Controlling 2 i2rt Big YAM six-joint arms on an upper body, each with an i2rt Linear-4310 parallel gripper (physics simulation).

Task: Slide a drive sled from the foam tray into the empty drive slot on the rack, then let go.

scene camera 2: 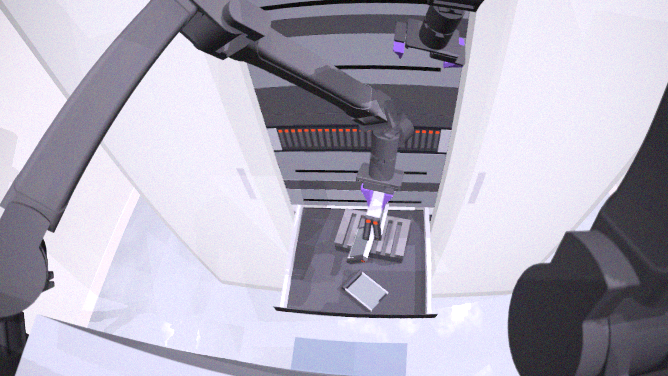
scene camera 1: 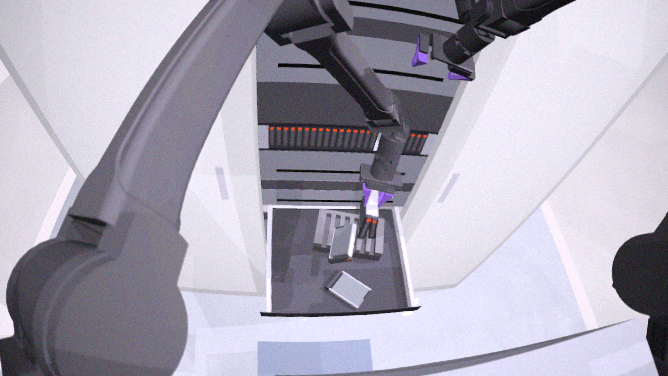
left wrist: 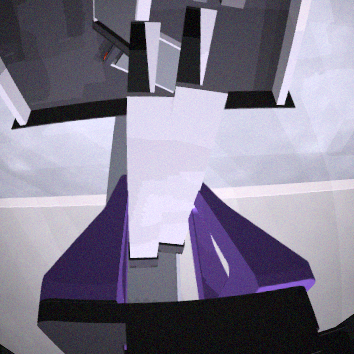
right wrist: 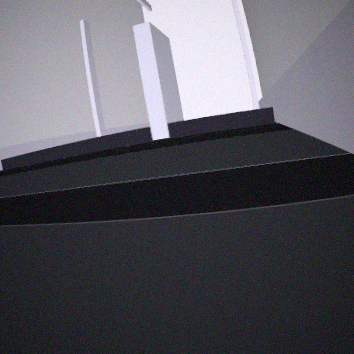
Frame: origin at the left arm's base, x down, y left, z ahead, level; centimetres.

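Seen in the pictures: left gripper, fingertip midpoint: (scene camera 2: 375, 207) (scene camera 1: 370, 207) (left wrist: 157, 184); right gripper, fingertip midpoint: (scene camera 2: 422, 60) (scene camera 1: 430, 70).
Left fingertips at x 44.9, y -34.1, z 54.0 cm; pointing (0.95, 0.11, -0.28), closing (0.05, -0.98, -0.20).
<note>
Pixels of each thing's middle, then the offset from my left fingertips to it. "spot": a spot on its surface instead.
- third sled at the middle of its body: (scene camera 2: 361, 244) (scene camera 1: 342, 243) dz +0.6, dx +20.8, dy +4.1 cm
- fourth sled at the middle of its body: (left wrist: 152, 56) (scene camera 2: 365, 290) (scene camera 1: 348, 288) dz -12.1, dx +26.9, dy +2.3 cm
- rack's drive row at a spot on its surface: (scene camera 1: 320, 138) (scene camera 2: 328, 138) spot: dz +16.3, dx -7.3, dy +12.6 cm
- white post at a spot on its surface: (right wrist: 152, 82) spot: dz +23.9, dx -12.2, dy -3.5 cm
My left gripper (scene camera 1: 376, 196) (scene camera 2: 377, 195) (left wrist: 157, 184) is shut on two white drive sleds (scene camera 1: 372, 206) (scene camera 2: 376, 207) (left wrist: 152, 150) side by side, their dark orange-marked ends pointing down over the foam tray (scene camera 1: 320, 235) (scene camera 2: 404, 235). A third sled (scene camera 1: 342, 242) (scene camera 2: 357, 246) leans on the foam. A fourth sled (scene camera 1: 350, 289) (scene camera 2: 366, 291) (left wrist: 169, 62) lies flat in front of it. The empty slot (scene camera 1: 376, 142) shows as a pale gap in the rack's drive row (scene camera 1: 320, 138) (scene camera 2: 320, 139), partly behind the left wrist; scene camera 2 does not show it. My right gripper (scene camera 1: 440, 65) (scene camera 2: 426, 56) is open, high at the upper right.
The foam and loose sleds are inside a pulled-out drawer (scene camera 1: 340, 314) (scene camera 2: 356, 313) (left wrist: 75, 109) below the row. White door panels (scene camera 1: 220, 225) (scene camera 2: 500, 225) flank the rack. The left arm crosses in front of the drive row. The right wrist view shows dark surfaces and a white post (right wrist: 152, 82).
</note>
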